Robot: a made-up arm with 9 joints. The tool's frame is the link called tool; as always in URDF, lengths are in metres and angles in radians.
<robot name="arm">
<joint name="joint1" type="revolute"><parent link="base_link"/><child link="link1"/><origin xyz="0 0 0.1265"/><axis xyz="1 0 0"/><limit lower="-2.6" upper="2.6"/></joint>
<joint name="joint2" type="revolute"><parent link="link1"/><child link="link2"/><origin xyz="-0.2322 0.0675 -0.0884"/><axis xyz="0 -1 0"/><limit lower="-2.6" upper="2.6"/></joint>
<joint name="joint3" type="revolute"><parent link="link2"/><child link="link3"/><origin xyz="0.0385 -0.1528 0.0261"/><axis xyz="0 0 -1"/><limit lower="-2.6" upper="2.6"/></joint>
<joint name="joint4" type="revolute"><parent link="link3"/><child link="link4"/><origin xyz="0.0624 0.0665 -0.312"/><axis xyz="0 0 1"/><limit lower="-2.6" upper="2.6"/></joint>
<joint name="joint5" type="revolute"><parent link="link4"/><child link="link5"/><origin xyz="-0.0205 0.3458 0.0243"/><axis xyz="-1 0 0"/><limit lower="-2.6" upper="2.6"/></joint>
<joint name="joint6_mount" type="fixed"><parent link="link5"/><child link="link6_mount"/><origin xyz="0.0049 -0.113 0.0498"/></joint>
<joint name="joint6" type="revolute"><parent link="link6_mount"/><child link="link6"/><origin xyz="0.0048 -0.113 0.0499"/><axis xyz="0 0 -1"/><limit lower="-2.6" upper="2.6"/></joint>
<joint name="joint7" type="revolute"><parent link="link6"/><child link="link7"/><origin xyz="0.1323 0.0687 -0.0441"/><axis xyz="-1 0 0"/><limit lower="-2.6" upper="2.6"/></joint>
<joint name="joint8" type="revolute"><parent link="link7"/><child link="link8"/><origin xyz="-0.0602 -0.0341 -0.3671"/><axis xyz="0 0 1"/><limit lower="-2.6" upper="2.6"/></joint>
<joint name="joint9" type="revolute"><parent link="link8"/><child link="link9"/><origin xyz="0.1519 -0.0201 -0.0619"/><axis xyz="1 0 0"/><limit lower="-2.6" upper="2.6"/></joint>
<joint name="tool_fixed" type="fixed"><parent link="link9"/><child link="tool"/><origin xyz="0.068 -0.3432 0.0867"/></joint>
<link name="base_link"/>
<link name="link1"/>
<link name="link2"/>
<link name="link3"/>
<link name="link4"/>
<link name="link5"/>
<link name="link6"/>
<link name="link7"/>
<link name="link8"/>
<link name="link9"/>
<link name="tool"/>
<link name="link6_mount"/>
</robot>
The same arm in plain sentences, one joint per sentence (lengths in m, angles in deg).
The arm has nine revolute joints in a row. What follows holds with every joint at zero, and every direction is one of the base frame's. The first joint lies 0.1265 m along +z from the base frame's origin and turns about +x, from -148.97 to 148.97 deg. The second joint lies 0.2322 m along -x and 0.0675 m along +y and 0.0884 m along -z from the first joint and turns about -y, from -148.97 to 148.97 deg. The third joint lies 0.0385 m along +x and 0.1528 m along -y and 0.0261 m along +z from the second joint and turns about -z, from -148.97 to 148.97 deg. The fourth joint lies 0.0624 m along +x and 0.0665 m along +y and 0.312 m along -z from the third joint and turns about +z, from -148.97 to 148.97 deg. The fifth joint lies 0.0205 m along -x and 0.3458 m along +y and 0.0243 m along +z from the fourth joint and turns about -x, from -148.97 to 148.97 deg. The sixth joint lies 0.0097 m along +x and 0.226 m along -y and 0.0997 m along +z from the fifth joint and turns about -z, from -148.97 to 148.97 deg. The seventh joint lies 0.1323 m along +x and 0.0687 m along +y and 0.0441 m along -z from the sixth joint and turns about -x, from -148.97 to 148.97 deg. The eighth joint lies 0.0602 m along -x and 0.0341 m along -y and 0.3671 m along -z from the seventh joint and turns about +z, from -148.97 to 148.97 deg. The ninth joint lies 0.1519 m along +x and 0.0201 m along -y and 0.0619 m along -z from the eighth joint and turns about +x, from -148.97 to 148.97 deg. The tool frame, which is the frame that the pose is given for, lies 0.068 m along +x and 0.3432 m along -y and 0.0867 m along +z from the ninth joint; its axes are parallel to the base frame's.
